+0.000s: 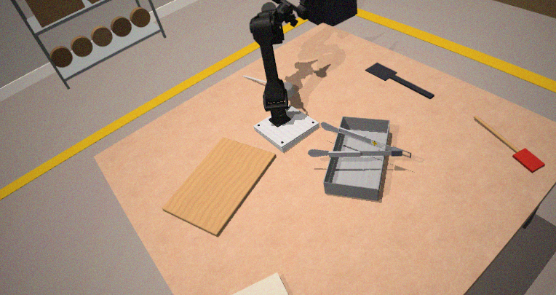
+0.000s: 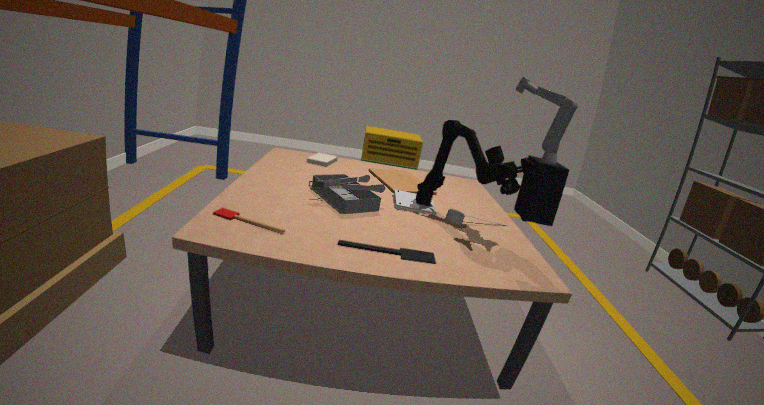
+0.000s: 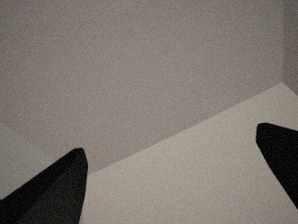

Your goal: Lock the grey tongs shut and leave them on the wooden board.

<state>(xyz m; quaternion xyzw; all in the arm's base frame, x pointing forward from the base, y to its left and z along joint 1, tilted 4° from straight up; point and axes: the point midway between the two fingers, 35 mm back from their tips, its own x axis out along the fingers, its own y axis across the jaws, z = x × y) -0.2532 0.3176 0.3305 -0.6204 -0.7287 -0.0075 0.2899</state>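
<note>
Right now the grey roasting tin is 62 cm ahead of my gripper tip, 28 cm to the right of it and 31 cm below it. From my gripper tip the other things lie so: wooden board 37 cm ahead, 69 cm to the right, 33 cm below; black spatula 39 cm ahead, 14 cm to the left, 33 cm below; red spatula 92 cm ahead, 13 cm to the left, 33 cm below.
</note>
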